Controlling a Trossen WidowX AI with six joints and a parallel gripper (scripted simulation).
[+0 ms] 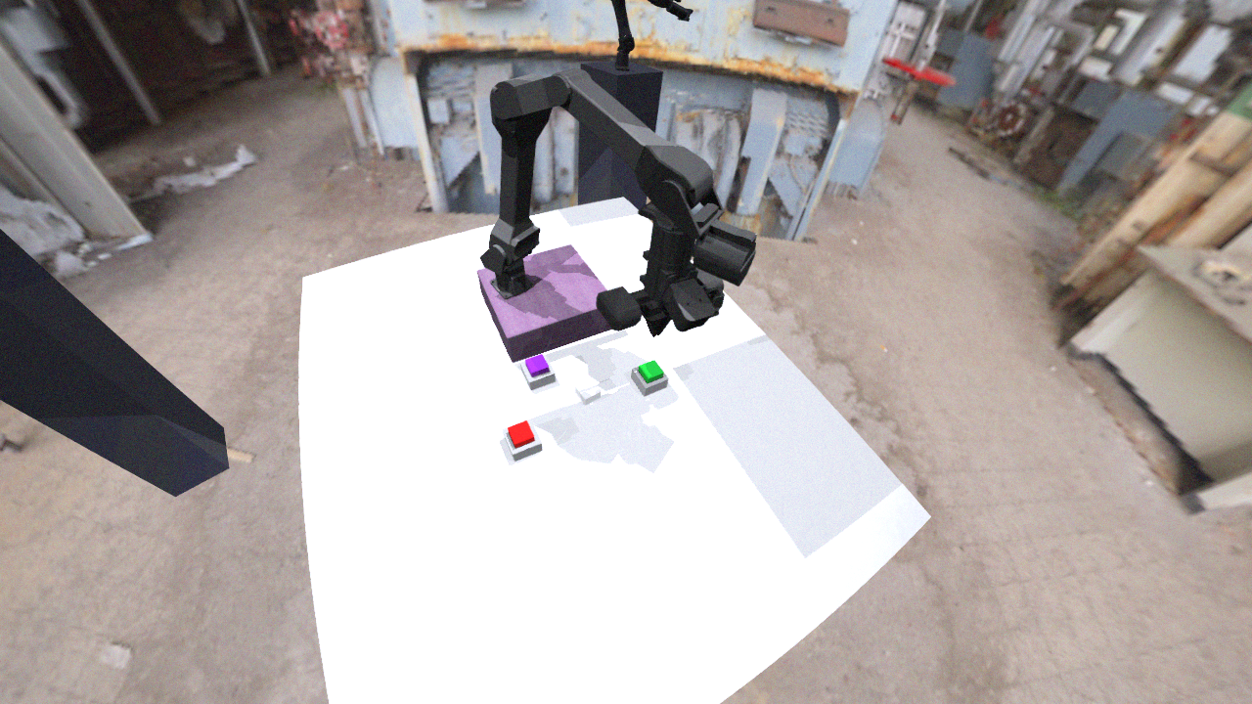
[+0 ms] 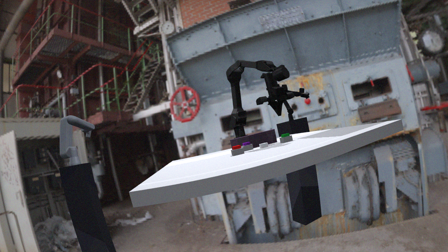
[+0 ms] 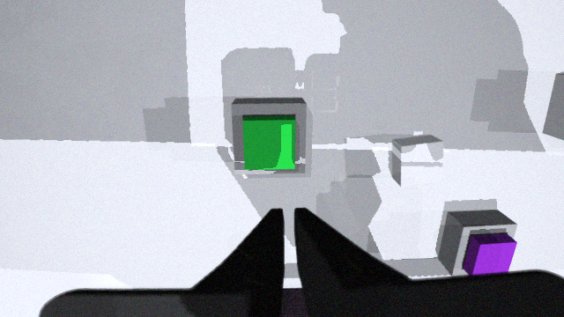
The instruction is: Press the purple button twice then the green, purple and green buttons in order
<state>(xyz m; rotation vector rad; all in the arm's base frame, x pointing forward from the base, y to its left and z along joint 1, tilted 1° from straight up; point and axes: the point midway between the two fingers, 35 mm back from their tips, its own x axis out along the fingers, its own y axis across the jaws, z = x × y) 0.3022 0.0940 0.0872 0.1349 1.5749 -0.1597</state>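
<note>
My gripper tip is now 10 mm to the right of the green button and 100 mm above it. Round my gripper tip: purple button (130 mm behind, 150 mm to the right, 100 mm below); white block (40 mm behind, 100 mm to the right, 120 mm below); red button (30 mm behind, 240 mm to the right, 100 mm below).
</note>
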